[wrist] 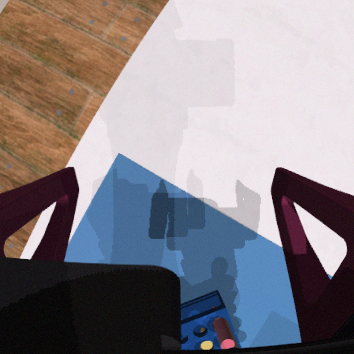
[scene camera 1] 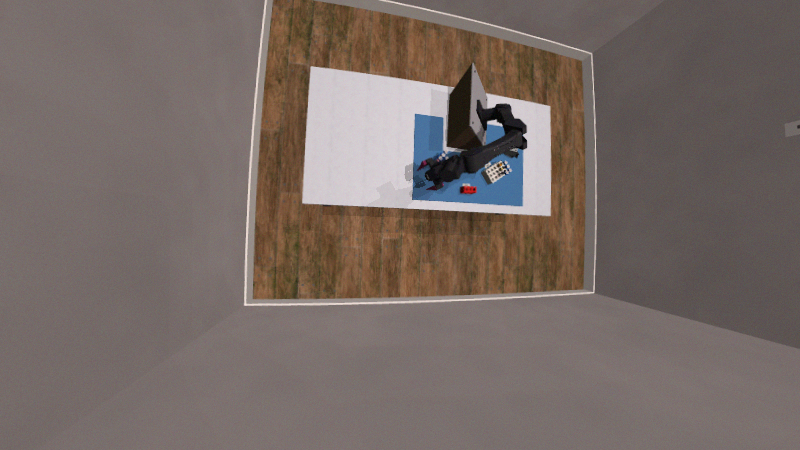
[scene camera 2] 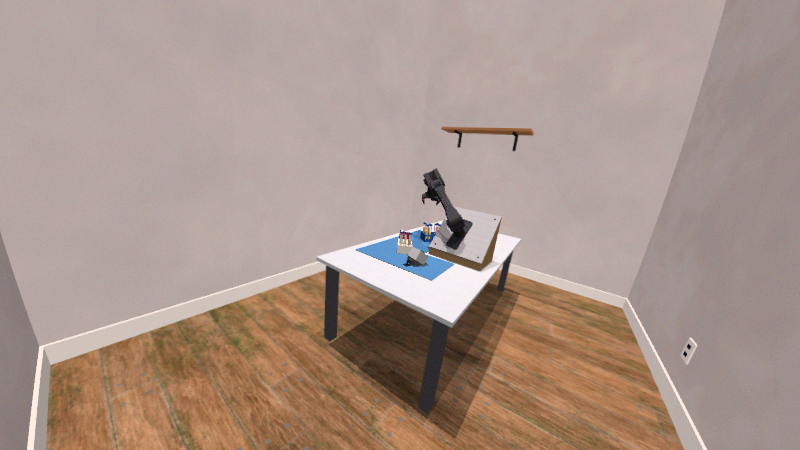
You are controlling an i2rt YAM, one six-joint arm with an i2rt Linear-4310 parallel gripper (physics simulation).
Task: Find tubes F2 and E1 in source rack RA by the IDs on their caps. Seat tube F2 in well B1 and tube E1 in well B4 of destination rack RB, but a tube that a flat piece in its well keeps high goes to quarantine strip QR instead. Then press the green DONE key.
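Frame: origin at the arm's base, x right, y ahead, z up, level; centimetres.
Seen in the pictures: gripper, fingertip midpoint: [wrist: 174, 177] [scene camera 1: 421, 180] [scene camera 2: 430, 204]; arm's base at its link origin: [scene camera 1: 481, 116] [scene camera 2: 459, 234].
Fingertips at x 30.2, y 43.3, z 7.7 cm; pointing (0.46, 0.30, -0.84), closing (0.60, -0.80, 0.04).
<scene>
Offsets run from my fingertips to a thing's top centre. "pt": to the spot under its first point. Level surfaces: height alone.
My gripper [scene camera 1: 426, 177] [scene camera 2: 430, 201] [wrist: 174, 177] is open and empty, high above the mat's edge. A blue rack @[dz -17.1, dx -16.4, dy -15.3 cm] [scene camera 2: 427, 236] [wrist: 201, 306] holds several tubes; in the wrist view part of it shows at the bottom edge, with a pink-ended tube @[pt dz -13.8, dx -10.2, dy -15.2 cm] [wrist: 224, 332] and empty wells. A white rack @[dz -17.1, dx -49.3, dy -18.4 cm] [scene camera 1: 488, 177] [scene camera 2: 403, 247] holds several tubes and stands on the mat. A small red block @[dz -17.1, dx -33.6, dy -4.6 cm] [scene camera 1: 468, 190] with dark holes lies near the mat's front edge. Rack labels and cap IDs are too small to read, so I cannot tell tubes F2 and E1. I cannot make out the green DONE key.
A blue mat @[dz -22.1 cm] [scene camera 1: 509, 197] [scene camera 2: 436, 272] [wrist: 125, 175] lies on the white table @[dz -22.4 cm] [scene camera 1: 358, 139] [scene camera 2: 386, 285] [wrist: 280, 100]. The arm stands on a slanted box [scene camera 1: 467, 114] [scene camera 2: 486, 229]. A grey block @[dz -13.7, dx -58.3, dy -35.5 cm] [scene camera 2: 417, 256] on a dark stand is beside the white rack. A shelf [scene camera 2: 486, 130] hangs on the wall.
</scene>
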